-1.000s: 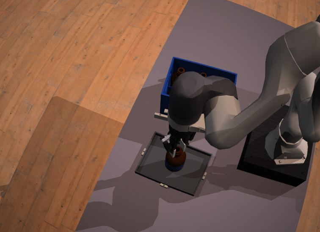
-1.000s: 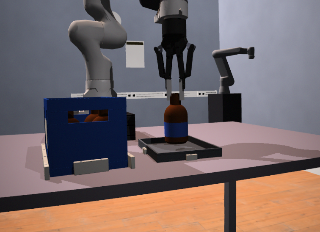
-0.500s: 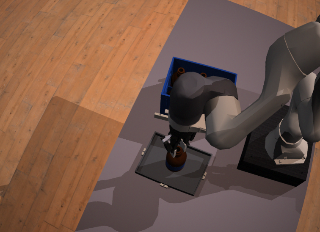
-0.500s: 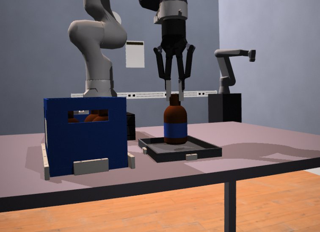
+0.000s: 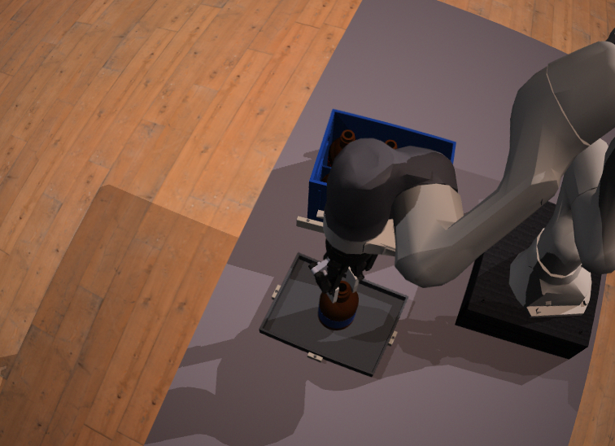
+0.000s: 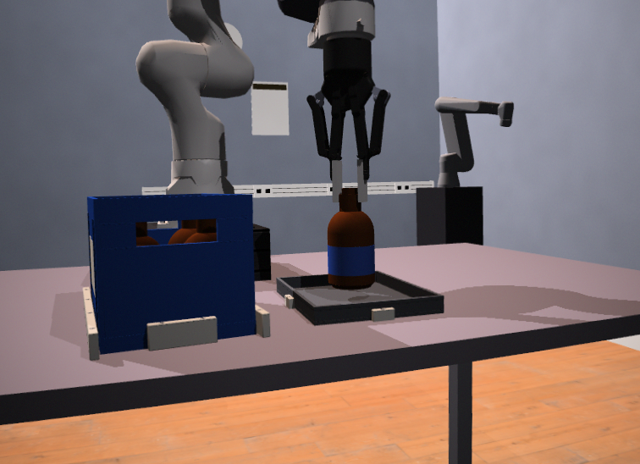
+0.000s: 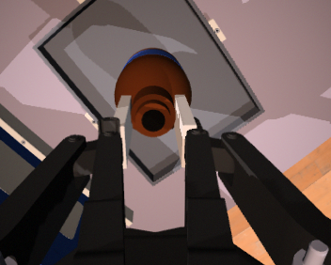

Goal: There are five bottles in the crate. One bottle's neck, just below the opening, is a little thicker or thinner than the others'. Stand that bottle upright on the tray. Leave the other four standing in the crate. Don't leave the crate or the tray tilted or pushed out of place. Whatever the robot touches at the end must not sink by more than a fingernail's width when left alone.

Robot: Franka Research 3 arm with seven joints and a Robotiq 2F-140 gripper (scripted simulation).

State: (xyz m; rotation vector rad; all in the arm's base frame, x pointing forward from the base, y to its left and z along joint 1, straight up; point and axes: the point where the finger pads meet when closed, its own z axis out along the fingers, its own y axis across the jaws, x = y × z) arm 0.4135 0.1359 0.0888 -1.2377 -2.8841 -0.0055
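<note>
My hand is 90 mm above the bottle. Round my hand: crate (290 mm to the right, 110 mm below, 30 mm behind); dark tray (180 mm below).
</note>
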